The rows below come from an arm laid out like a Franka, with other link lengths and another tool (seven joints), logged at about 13 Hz.
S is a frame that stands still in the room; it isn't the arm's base.
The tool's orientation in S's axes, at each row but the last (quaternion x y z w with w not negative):
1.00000 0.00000 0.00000 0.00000
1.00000 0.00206 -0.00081 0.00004
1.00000 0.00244 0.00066 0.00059
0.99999 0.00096 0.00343 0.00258
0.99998 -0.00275 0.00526 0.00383
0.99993 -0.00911 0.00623 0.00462
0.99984 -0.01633 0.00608 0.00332
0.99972 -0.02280 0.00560 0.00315
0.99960 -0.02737 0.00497 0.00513
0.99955 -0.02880 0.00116 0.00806
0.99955 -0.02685 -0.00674 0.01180
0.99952 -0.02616 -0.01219 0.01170
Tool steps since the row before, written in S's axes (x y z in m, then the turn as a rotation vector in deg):
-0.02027 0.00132 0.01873 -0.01 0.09 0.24
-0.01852 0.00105 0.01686 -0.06 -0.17 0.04
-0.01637 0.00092 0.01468 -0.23 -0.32 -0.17
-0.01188 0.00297 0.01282 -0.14 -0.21 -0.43
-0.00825 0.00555 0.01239 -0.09 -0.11 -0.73
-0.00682 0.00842 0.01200 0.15 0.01 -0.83
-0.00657 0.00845 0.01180 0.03 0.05 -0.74
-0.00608 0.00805 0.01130 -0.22 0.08 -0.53
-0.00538 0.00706 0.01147 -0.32 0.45 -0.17
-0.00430 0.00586 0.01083 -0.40 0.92 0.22
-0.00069 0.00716 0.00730 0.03 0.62 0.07
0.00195 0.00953 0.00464 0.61 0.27 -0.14
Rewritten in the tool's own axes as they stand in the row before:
-0.02027 -0.00132 -0.01873 -0.01 -0.09 -0.24
-0.01854 -0.00113 -0.01683 -0.06 0.17 -0.04
-0.01635 -0.00098 -0.01470 -0.23 0.32 0.17
-0.01179 -0.00293 -0.01292 -0.14 0.21 0.43
-0.00815 -0.00541 -0.01252 -0.10 0.10 0.73
-0.00682 -0.00818 -0.01216 0.14 -0.02 0.83
-0.00670 -0.00815 -0.01194 0.02 -0.06 0.74
-0.00631 -0.00770 -0.01142 -0.23 -0.07 0.53
-0.00564 -0.00664 -0.01160 -0.35 -0.43 0.16
-0.00460 -0.00543 -0.01093 -0.45 -0.89 -0.24
-0.00117 -0.00694 -0.00745 0.00 -0.62 -0.08
0.00134 -0.00950 -0.00490 0.60 -0.30 0.12

